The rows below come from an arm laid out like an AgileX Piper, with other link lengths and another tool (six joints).
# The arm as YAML. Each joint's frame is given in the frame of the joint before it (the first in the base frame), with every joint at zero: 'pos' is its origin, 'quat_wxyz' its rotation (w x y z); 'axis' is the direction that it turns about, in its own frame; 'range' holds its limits. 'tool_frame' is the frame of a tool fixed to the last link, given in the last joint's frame.
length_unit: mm
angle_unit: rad
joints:
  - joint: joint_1
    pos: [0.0, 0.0, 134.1]
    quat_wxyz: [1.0, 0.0, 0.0, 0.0]
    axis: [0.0, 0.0, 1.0]
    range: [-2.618, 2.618]
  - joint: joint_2
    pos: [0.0, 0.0, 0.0]
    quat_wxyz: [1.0, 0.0, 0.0, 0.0]
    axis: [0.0, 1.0, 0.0]
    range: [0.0, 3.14]
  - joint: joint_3
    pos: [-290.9, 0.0, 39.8]
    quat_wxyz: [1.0, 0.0, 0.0, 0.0]
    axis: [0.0, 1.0, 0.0]
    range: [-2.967, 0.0]
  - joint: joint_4
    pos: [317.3, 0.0, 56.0]
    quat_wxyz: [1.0, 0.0, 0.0, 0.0]
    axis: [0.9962, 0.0, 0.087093]
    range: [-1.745, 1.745]
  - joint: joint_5
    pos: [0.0, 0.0, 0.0]
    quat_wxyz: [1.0, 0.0, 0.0, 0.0]
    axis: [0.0, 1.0, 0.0]
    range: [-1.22, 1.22]
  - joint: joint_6
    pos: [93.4, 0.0, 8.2]
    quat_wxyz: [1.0, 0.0, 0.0, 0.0]
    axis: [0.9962, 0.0, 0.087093]
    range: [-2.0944, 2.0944]
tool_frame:
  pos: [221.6, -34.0, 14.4]
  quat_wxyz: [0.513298, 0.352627, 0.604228, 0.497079]
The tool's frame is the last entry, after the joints.
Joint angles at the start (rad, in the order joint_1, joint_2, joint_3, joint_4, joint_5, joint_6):
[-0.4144, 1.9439, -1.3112, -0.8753, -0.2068, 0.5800]
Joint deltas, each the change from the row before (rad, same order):
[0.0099, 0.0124, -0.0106, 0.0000, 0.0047, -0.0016]
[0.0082, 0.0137, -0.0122, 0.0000, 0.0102, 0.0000]
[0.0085, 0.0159, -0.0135, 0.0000, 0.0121, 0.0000]
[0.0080, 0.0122, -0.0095, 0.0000, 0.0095, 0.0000]
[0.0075, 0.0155, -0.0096, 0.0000, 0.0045, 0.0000]
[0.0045, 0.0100, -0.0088, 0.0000, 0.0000, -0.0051]
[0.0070, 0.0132, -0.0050, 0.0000, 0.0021, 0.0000]
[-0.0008, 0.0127, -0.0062, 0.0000, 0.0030, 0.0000]
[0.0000, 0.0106, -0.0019, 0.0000, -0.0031, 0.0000]
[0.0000, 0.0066, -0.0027, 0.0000, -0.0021, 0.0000]
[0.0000, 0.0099, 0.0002, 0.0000, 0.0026, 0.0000]
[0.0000, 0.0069, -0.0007, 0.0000, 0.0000, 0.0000]
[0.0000, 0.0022, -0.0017, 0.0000, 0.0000, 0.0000]
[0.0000, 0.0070, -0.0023, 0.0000, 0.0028, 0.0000]
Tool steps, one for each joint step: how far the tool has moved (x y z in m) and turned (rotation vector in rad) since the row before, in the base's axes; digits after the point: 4 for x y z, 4 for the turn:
[0.0045, 0.0047, -0.0037, -0.0012, 0.0055, 0.0075]
[0.0034, 0.0024, -0.0049, -0.0006, 0.0090, 0.0015]
[0.0034, 0.0021, -0.0061, -0.0006, 0.0112, 0.0006]
[0.0027, 0.0027, -0.0052, -0.0003, 0.0096, 0.0018]
[0.0033, 0.0035, -0.0067, 0.0015, 0.0088, 0.0046]
[0.0032, 0.0023, -0.0022, -0.0040, 0.0022, 0.0067]
[0.0023, 0.0041, -0.0073, 0.0026, 0.0092, 0.0056]
[0.0004, -0.0016, -0.0064, 0.0018, 0.0083, -0.0027]
[0.0005, 0.0006, -0.0062, 0.0036, 0.0058, 0.0020]
[0.0007, 0.0003, -0.0030, 0.0017, 0.0021, 0.0013]
[-0.0011, -0.0003, -0.0079, 0.0031, 0.0114, -0.0017]
[-0.0003, 0.0001, -0.0047, 0.0022, 0.0058, 0.0000]
[0.0003, -0.0001, -0.0007, 0.0002, 0.0005, 0.0000]
[-0.0003, -0.0006, -0.0044, 0.0011, 0.0065, -0.0018]

